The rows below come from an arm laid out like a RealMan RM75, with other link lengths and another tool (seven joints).
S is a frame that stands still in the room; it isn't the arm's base.
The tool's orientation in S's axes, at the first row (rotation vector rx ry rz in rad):
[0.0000 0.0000 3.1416]
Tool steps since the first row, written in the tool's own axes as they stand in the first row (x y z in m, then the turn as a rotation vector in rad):
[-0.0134 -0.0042 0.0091 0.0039 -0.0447 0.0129]
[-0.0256 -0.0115 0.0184 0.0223 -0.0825 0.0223]
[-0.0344 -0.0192 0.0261 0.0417 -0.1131 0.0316]
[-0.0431 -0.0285 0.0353 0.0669 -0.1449 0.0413]
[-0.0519 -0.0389 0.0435 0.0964 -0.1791 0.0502]
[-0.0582 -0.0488 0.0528 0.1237 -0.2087 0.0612]
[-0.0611 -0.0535 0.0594 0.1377 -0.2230 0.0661]
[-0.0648 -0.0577 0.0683 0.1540 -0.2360 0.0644]
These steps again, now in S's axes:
[0.0134 0.0042 0.0091 -0.0039 0.0447 0.0129]
[0.0256 0.0115 0.0184 -0.0223 0.0825 0.0223]
[0.0344 0.0192 0.0261 -0.0417 0.1131 0.0316]
[0.0431 0.0285 0.0353 -0.0669 0.1449 0.0413]
[0.0519 0.0389 0.0435 -0.0964 0.1791 0.0502]
[0.0582 0.0488 0.0528 -0.1237 0.2087 0.0612]
[0.0611 0.0535 0.0594 -0.1377 0.2230 0.0661]
[0.0648 0.0577 0.0683 -0.1540 0.2360 0.0644]

